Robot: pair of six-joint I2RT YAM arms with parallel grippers.
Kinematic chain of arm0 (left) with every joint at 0, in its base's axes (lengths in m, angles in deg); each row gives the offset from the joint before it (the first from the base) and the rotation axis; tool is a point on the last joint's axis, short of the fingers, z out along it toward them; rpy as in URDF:
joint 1: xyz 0 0 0.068 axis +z
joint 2: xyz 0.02 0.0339 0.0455 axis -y
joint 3: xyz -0.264 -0.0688 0 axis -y
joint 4: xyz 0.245 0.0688 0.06 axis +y
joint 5: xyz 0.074 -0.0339 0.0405 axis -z
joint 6: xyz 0.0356 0 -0.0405 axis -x
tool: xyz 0 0 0 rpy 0 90 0
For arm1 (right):
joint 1: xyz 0 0 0.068 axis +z
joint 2: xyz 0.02 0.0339 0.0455 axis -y
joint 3: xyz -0.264 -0.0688 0 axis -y
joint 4: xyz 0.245 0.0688 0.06 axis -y
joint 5: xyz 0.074 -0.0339 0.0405 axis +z
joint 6: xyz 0.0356 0 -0.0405 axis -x
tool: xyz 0 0 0 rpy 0 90 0
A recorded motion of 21 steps. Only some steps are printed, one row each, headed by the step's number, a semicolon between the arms.
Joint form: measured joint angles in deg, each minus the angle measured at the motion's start. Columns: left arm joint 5, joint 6, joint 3, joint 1, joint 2, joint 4; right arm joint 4, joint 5, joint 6, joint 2, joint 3, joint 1.
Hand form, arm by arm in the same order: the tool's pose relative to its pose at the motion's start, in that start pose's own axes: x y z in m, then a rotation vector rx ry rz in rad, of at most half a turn. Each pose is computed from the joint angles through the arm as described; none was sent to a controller.
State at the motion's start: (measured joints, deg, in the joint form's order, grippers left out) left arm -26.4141 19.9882 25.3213 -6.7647 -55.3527 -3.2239; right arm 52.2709 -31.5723 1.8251 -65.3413 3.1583 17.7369
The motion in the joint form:
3: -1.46 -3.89 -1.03 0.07 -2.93 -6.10; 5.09 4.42 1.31 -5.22 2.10 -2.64
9: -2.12 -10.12 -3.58 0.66 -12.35 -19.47; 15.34 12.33 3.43 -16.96 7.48 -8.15
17: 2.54 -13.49 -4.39 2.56 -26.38 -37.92; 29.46 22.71 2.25 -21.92 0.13 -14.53
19: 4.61 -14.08 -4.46 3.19 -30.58 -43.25; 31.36 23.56 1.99 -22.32 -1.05 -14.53
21: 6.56 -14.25 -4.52 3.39 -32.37 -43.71; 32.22 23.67 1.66 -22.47 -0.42 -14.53
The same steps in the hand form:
3: 0.0025 -0.0022 0.0084 -0.0151 -0.0396 0.0504; -0.0057 0.0005 0.0135 -0.0304 -0.0278 0.0002
9: 0.0198 -0.0055 0.0326 -0.0323 -0.0631 0.1437; -0.0142 -0.0007 0.0473 -0.0684 -0.0891 -0.0004
17: 0.0360 -0.0096 0.0653 0.0273 -0.1020 0.1663; 0.0094 -0.0233 0.0329 -0.1372 -0.1227 0.0319
19: 0.0415 -0.0101 0.0743 0.0556 -0.1125 0.1673; 0.0117 -0.0239 0.0286 -0.1519 -0.1291 0.0369
21: 0.0476 -0.0101 0.0781 0.0809 -0.0844 0.1801; 0.0080 -0.0234 0.0307 -0.1525 -0.1516 0.0476

